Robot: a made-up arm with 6 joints.
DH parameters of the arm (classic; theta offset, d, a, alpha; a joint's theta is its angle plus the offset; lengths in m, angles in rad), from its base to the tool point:
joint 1: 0 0.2 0 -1.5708
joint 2: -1.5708 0 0.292 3.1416
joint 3: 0 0 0 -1.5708
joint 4: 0 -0.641 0 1.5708
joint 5: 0 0.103 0 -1.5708
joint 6: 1.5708 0 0 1.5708
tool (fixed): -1.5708 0 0 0
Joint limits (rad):
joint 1: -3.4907..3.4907
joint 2: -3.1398..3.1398
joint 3: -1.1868..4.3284
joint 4: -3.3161..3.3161
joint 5: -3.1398..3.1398
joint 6: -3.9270..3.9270
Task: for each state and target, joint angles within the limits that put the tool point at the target. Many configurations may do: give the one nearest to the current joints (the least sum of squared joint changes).
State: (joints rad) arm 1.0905 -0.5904 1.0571 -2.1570 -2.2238 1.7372
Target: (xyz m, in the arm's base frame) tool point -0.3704 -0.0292 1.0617
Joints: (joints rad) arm 0.2692 -0.4888 1.5594 -2.3228 -2.2238 1.7372
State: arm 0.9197 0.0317 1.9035 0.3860 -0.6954 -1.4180
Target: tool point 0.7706 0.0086 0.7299
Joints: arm 0.1404 0.8338 1.3381 0.2687 -0.6954 -1.4180
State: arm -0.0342 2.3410 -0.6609 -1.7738 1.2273 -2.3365
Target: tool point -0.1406 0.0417 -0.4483
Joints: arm -0.1005 2.0652 -0.0186 -1.8399 1.2273 -2.3365
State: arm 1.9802 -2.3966 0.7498 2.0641 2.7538 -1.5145
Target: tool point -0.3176 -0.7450 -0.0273
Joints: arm 1.2400 -2.5560 0.4291 2.1739 2.7538 -1.5145
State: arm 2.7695 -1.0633 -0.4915 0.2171 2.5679 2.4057
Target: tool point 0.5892 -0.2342 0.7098
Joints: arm 2.6102 -1.6967 0.3711 0.3532 2.5679 2.4057
